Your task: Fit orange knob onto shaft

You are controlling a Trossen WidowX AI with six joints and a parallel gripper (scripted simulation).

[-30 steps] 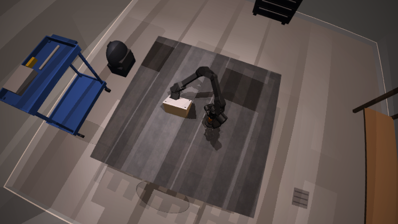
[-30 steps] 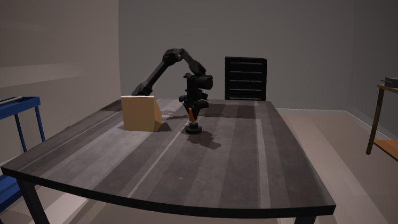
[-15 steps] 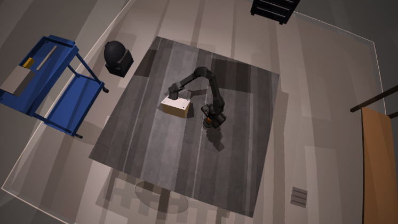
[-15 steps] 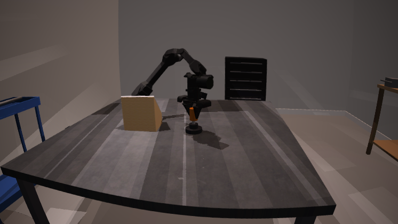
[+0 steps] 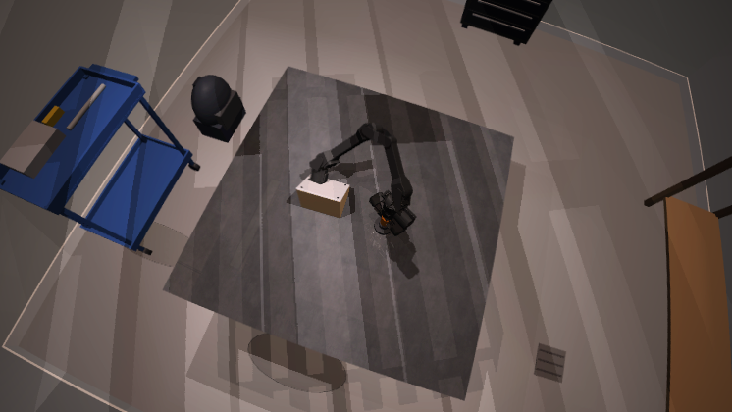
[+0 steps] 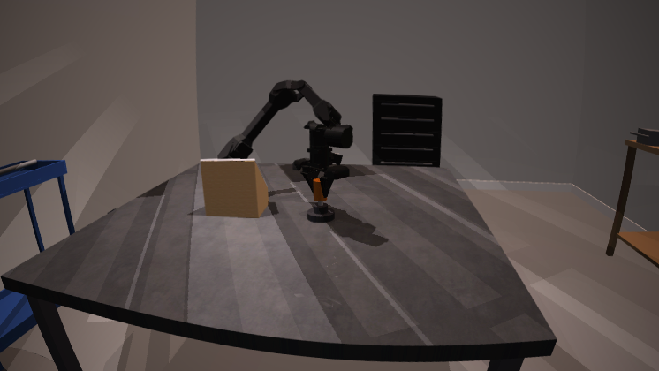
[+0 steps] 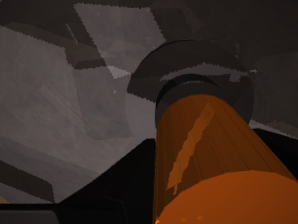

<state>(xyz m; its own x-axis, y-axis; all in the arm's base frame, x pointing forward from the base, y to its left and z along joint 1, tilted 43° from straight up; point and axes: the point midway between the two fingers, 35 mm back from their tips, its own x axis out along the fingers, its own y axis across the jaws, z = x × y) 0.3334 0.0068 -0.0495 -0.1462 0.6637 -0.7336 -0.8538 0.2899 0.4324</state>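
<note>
Right now the orange knob is 30 mm above my gripper tip. The rest, counted from my gripper tip: round dark pedestal: 40 mm below.
</note>
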